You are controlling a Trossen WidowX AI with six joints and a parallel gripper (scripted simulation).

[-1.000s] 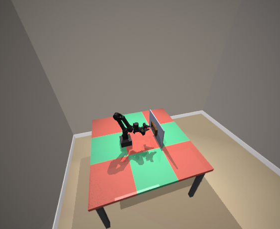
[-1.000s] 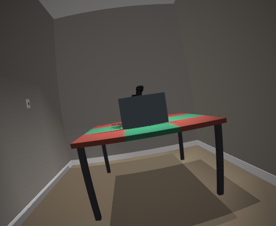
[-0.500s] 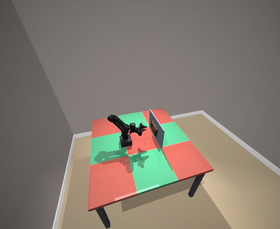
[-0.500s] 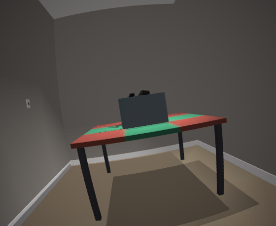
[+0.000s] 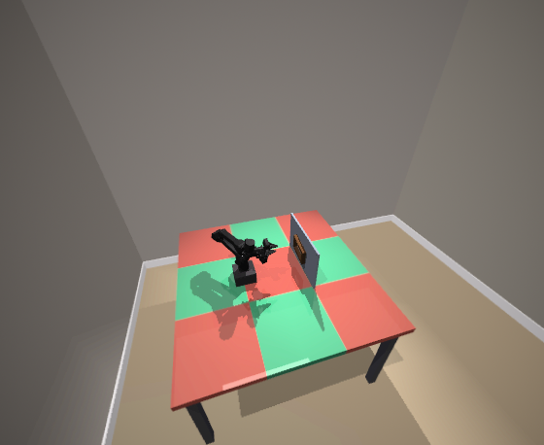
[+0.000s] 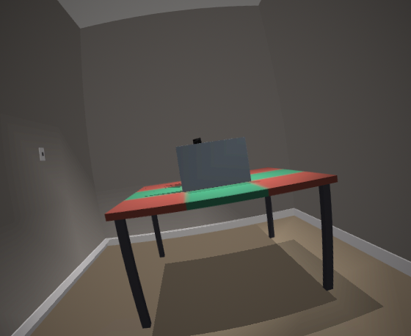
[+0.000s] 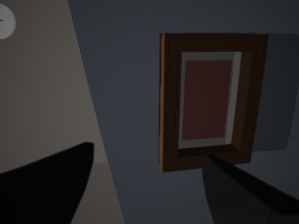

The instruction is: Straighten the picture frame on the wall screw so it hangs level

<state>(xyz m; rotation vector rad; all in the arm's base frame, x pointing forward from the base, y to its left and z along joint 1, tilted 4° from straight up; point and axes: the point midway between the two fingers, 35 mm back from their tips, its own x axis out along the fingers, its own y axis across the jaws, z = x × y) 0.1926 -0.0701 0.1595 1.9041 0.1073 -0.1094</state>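
Right now my gripper tip is 18 cm short of the picture frame, 9 cm above it and 4 cm to the right of it. The rest, counted from my gripper tip: grey wall panel 20 cm ahead, 9 cm below, 4 cm to the left.
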